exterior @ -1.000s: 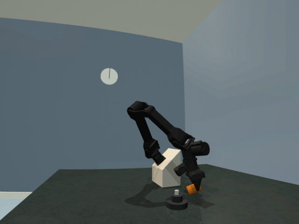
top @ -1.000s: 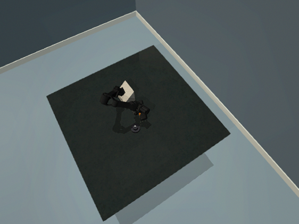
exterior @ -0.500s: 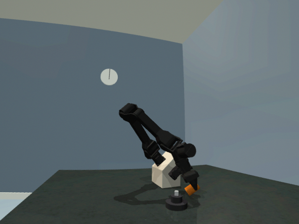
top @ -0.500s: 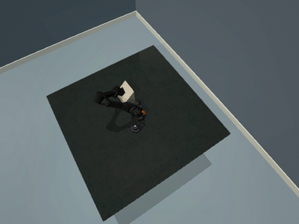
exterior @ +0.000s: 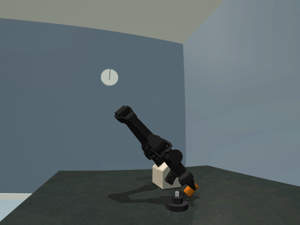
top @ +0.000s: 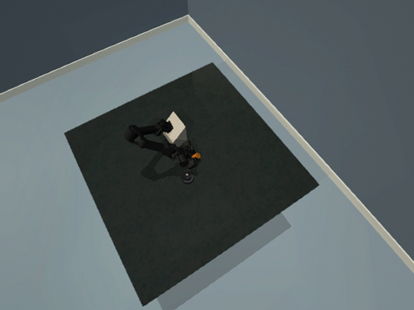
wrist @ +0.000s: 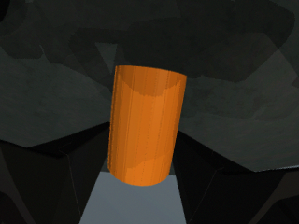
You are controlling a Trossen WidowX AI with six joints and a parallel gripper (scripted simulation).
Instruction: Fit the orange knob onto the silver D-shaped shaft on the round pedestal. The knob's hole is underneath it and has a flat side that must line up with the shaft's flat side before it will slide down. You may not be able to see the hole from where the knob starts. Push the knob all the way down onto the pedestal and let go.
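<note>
The orange knob is 10 mm above my gripper tip. From my gripper tip the other things lie so: round black pedestal (120 mm to the right, 90 mm ahead, 10 mm below).
</note>
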